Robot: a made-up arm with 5 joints.
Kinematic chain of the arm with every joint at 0, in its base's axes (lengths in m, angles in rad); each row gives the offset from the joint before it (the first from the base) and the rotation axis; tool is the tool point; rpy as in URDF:
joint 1: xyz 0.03 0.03 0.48 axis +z
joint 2: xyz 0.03 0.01 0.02 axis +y
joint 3: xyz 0.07 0 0.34 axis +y
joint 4: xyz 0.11 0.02 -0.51 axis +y
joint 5: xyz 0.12 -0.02 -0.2 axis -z
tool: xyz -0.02 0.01 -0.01 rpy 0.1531 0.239 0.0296
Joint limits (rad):
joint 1: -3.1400..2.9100
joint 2: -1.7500..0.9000
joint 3: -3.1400..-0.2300
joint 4: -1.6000..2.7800
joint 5: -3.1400..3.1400
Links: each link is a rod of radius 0.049 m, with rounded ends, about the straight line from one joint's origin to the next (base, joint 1, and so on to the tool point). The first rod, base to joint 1, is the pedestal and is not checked.
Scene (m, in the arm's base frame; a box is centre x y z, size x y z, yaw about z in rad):
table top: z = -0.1
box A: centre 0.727 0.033 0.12 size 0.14 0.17 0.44 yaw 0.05
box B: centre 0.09 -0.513 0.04 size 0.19 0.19 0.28 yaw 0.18
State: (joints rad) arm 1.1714 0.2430 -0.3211 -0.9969 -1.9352
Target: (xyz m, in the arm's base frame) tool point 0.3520 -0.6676 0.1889
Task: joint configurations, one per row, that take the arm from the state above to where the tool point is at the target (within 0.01 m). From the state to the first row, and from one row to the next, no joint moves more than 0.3 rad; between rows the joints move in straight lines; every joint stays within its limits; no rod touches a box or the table.
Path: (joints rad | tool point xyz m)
1: 0.8874 0.3532 -0.3405 -0.9795 -1.9057 | 0.3906 0.4536 0.2606
2: 0.6035 0.4634 -0.3599 -0.9621 -1.8763 | 0.4785 0.3245 0.2051
3: 0.3195 0.5737 -0.3793 -0.9447 -1.8468 | 0.5186 0.1790 0.1513
4: 0.0356 0.6839 -0.3987 -0.9273 -1.8174 | 0.5093 0.0352 0.0998
5: -0.2539 0.6982 -0.5399 -0.8613 -1.8504 | 0.5638 -0.1209 0.1092
6: -0.5434 0.7125 -0.6810 -0.7954 -1.8834 | 0.5618 -0.3054 0.1273
7: -0.8329 0.7269 -0.8222 -0.7294 -1.9164 | 0.4920 -0.4963 0.1540
8: -1.1224 0.7412 -0.9634 -0.6635 -1.9494 | 0.3520 -0.6676 0.1889

